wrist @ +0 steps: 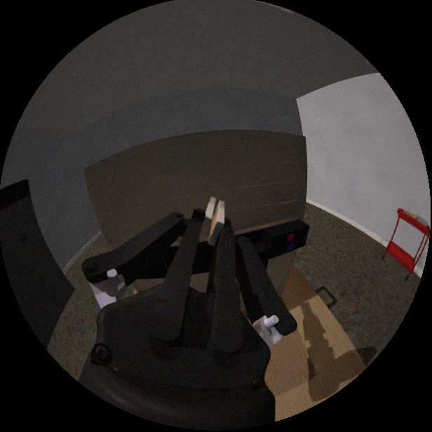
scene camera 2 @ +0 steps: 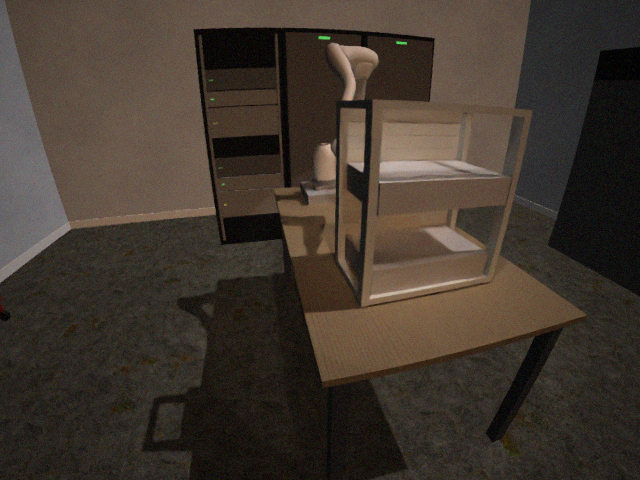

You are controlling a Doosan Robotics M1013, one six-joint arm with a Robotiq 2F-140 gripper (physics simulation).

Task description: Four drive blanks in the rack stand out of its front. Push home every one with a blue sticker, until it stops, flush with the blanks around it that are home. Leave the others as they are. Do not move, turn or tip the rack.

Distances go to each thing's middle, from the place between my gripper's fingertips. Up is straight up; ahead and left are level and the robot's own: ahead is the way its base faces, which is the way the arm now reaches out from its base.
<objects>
The rack (scene camera 2: 399, 182) lies 170 mm ahead of my hand and 170 mm below it.
</objects>
